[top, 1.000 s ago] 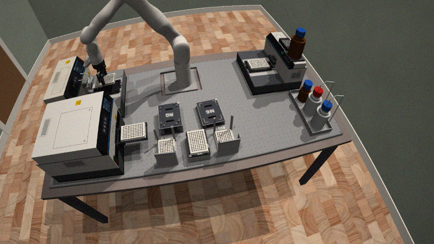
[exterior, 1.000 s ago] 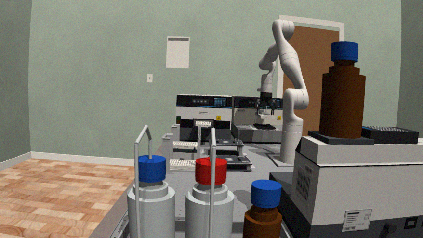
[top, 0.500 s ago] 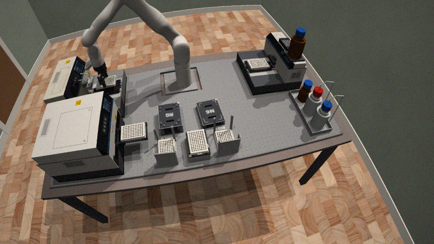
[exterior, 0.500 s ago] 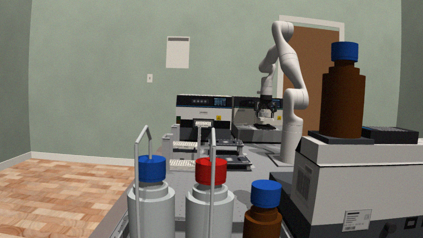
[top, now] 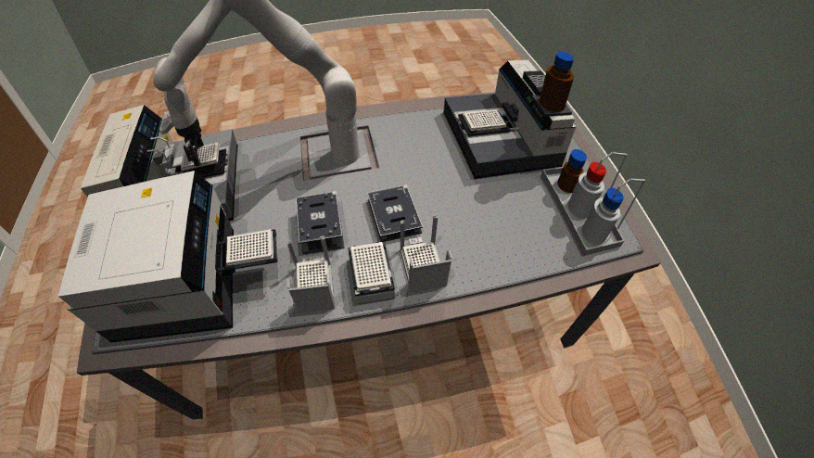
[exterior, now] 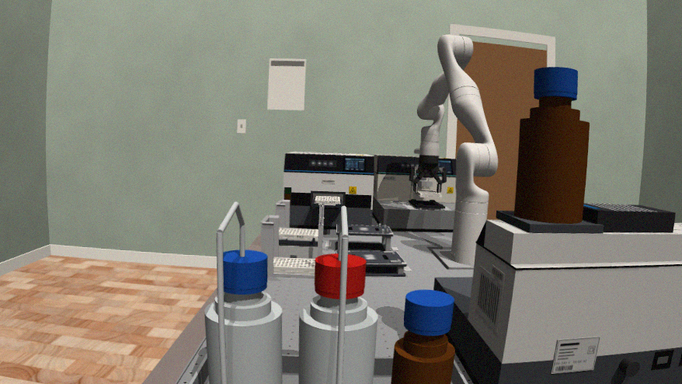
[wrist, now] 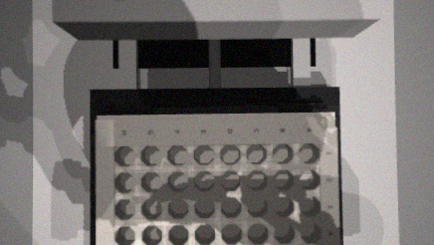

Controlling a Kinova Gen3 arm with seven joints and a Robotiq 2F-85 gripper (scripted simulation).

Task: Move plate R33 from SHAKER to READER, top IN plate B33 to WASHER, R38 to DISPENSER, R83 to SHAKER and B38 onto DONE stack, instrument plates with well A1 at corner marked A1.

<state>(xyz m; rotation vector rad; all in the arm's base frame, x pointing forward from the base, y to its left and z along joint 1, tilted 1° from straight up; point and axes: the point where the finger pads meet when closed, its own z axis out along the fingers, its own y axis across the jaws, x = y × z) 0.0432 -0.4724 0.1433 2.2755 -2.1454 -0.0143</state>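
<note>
The washer nest is 5 cm below my hand. From my hand the other things lie so: washer head 10 cm to the right, 2 cm above, 1 cm ahead; dark reader tray 37 cm ahead, 20 cm to the left, 3 cm below; reader housing 39 cm ahead, 10 cm to the right, 10 cm above.
</note>
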